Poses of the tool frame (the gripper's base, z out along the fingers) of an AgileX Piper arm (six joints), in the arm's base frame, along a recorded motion.
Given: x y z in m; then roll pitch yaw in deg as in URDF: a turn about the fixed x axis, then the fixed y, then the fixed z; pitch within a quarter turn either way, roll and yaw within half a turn.
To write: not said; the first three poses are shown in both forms.
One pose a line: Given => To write
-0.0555, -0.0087, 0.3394, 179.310, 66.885, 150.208 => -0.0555, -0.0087, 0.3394, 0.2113, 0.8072, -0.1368, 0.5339
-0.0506, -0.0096, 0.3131, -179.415, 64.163, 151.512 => -0.0506, -0.0096, 0.3131, 0.2111, 0.8206, -0.1349, 0.5137
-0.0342, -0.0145, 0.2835, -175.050, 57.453, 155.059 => -0.0342, -0.0145, 0.2835, 0.2094, 0.8510, -0.1407, 0.4607
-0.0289, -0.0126, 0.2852, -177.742, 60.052, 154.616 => -0.0289, -0.0126, 0.2852, 0.1998, 0.8423, -0.1266, 0.4843
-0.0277, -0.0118, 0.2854, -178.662, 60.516, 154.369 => -0.0277, -0.0118, 0.2854, 0.1973, 0.8409, -0.1216, 0.4891
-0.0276, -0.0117, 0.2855, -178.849, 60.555, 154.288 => -0.0276, -0.0117, 0.2855, 0.1971, 0.8408, -0.1206, 0.4896
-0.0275, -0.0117, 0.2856, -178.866, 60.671, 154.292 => -0.0275, -0.0117, 0.2856, 0.1969, 0.8403, -0.1207, 0.4905
